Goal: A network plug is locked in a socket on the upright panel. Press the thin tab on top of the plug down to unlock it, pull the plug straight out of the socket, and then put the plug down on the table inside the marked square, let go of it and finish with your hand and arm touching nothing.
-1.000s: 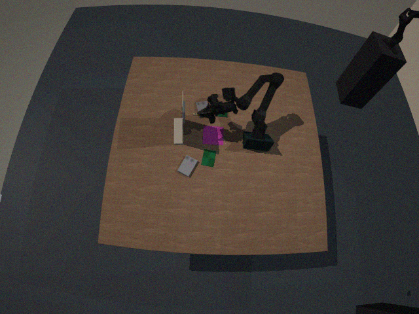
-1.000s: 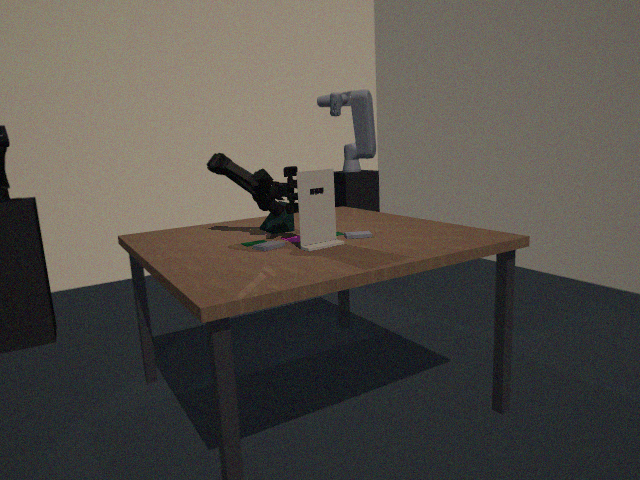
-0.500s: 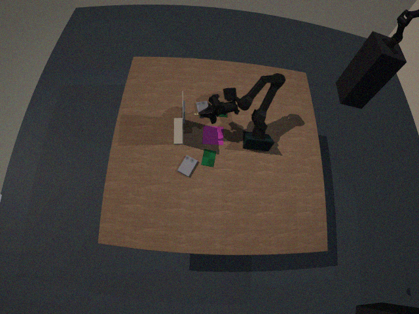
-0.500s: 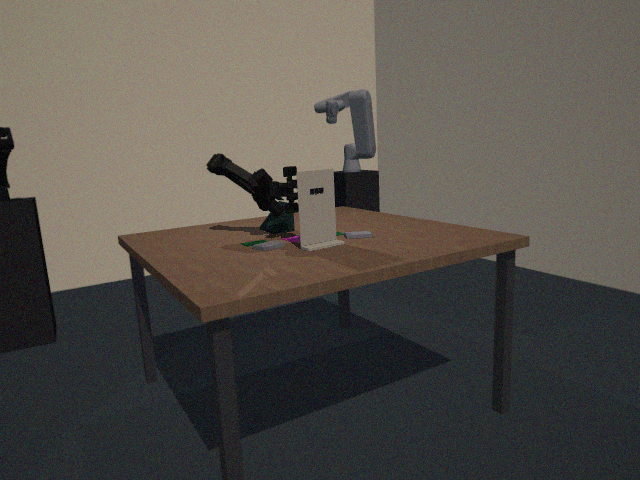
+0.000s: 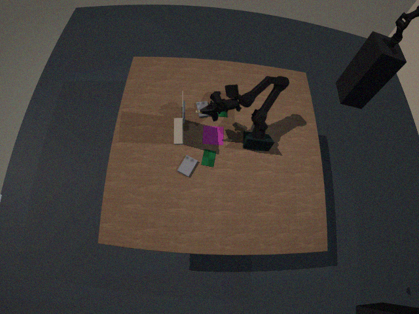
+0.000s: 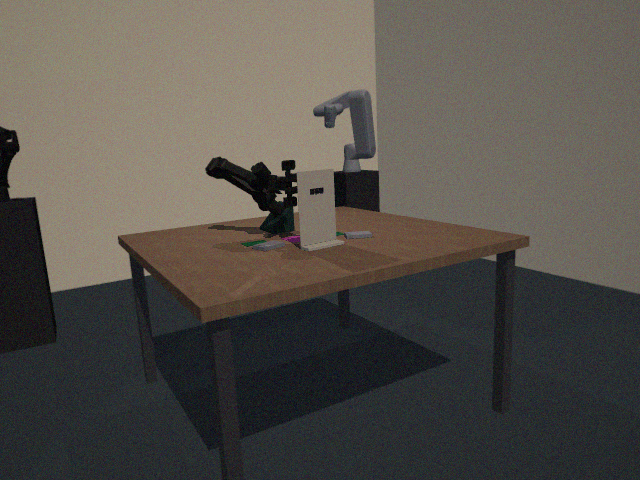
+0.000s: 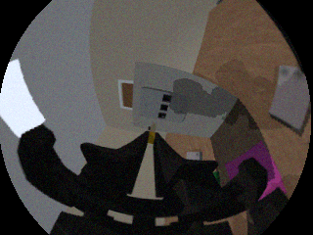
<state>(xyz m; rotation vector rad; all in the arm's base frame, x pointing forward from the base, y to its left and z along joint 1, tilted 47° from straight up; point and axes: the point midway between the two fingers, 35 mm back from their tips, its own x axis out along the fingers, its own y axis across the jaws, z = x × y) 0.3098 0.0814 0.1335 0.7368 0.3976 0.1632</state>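
Now: gripper tip 230 mm above the magenta marked square, 90 mm past it and 10 mm to the right of it. Round my gripper tip: pale upright panel: 100 mm below, 90 mm ahead.
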